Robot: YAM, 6 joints.
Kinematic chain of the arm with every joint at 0, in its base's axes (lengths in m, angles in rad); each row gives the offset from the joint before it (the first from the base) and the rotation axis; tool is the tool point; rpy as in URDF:
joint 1: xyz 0 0 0.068 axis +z
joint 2: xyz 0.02 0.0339 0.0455 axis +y
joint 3: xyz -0.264 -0.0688 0 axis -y
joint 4: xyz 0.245 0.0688 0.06 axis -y
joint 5: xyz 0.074 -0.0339 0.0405 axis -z
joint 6: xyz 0.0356 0 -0.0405 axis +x
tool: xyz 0 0 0 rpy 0 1.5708 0
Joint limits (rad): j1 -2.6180..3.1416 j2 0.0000..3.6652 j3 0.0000..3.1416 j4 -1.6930..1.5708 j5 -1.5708..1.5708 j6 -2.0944..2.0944
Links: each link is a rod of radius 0.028 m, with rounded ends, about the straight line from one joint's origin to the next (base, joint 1, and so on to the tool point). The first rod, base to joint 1, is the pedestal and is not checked.
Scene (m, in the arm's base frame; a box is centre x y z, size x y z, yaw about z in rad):
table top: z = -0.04
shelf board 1: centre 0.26 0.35 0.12 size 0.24 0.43 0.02 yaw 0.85
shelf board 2: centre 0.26 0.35 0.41 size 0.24 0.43 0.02 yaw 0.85
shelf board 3: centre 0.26 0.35 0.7 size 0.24 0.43 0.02 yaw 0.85
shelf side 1: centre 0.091 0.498 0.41 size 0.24 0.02 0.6 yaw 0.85
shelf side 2: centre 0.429 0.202 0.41 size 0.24 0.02 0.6 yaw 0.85
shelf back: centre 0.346 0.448 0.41 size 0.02 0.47 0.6 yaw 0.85
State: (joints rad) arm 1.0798 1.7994 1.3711 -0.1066 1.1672 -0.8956
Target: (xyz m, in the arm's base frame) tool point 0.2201 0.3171 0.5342
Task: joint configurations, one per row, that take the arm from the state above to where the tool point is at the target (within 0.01 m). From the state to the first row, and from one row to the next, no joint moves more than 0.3 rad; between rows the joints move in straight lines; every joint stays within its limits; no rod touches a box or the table.
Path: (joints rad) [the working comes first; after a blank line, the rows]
Joints at the target: 1.0423 1.8064 2.0920 0.1291 1.0120 -0.8956
Straight joint move there: touches shelf board 2.

1: 1.1410 1.5818 1.1909 -0.2073 1.1969 -0.8956
2: 1.2023 1.3641 1.0107 -0.3081 1.2265 -0.8956
3: 1.2635 1.1465 0.8305 -0.4088 1.2562 -0.8956
4: 1.2370 1.1778 1.0920 -0.3011 1.2105 -0.8956
5: 1.2106 1.2091 1.3535 -0.1935 1.1648 -0.8956
6: 1.1841 1.2404 1.6150 -0.0858 1.1191 -0.8956
7: 1.1132 1.5234 1.8535 0.0216 1.0656 -0.8956
8: 1.0423 1.8064 2.0920 0.1291 1.0120 -0.8956

